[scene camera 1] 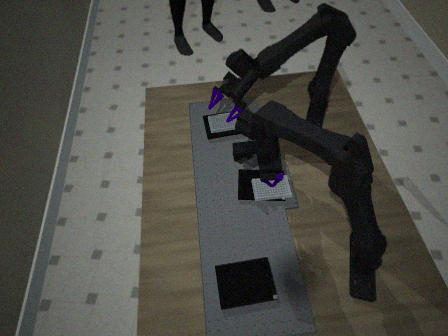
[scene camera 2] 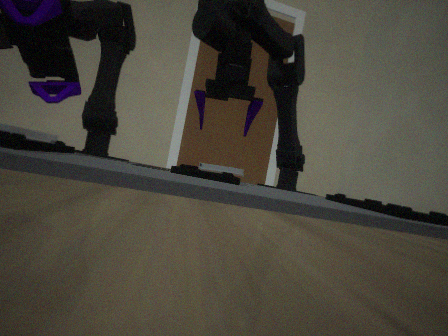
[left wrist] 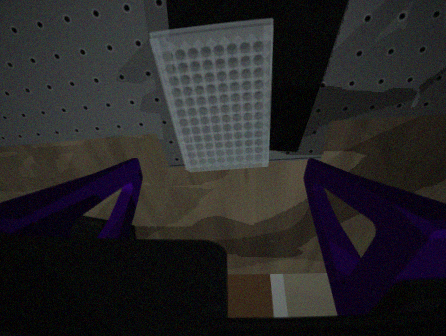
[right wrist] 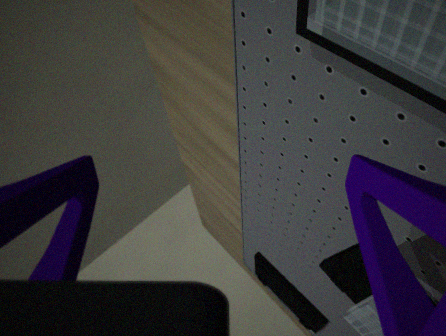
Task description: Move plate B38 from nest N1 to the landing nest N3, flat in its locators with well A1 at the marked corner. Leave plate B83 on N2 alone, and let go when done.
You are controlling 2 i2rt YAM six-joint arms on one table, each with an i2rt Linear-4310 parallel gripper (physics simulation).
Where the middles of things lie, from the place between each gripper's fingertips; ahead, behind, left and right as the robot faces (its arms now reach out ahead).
Labels:
My left hand is 310 mm to the right of the black nest (scene camera 1: pixel 248 282), 110 mm short of it and 90 mm above it.
Right now my right hand is 58 cm to the right of the black nest, 10 cm above it and 5 cm past it.

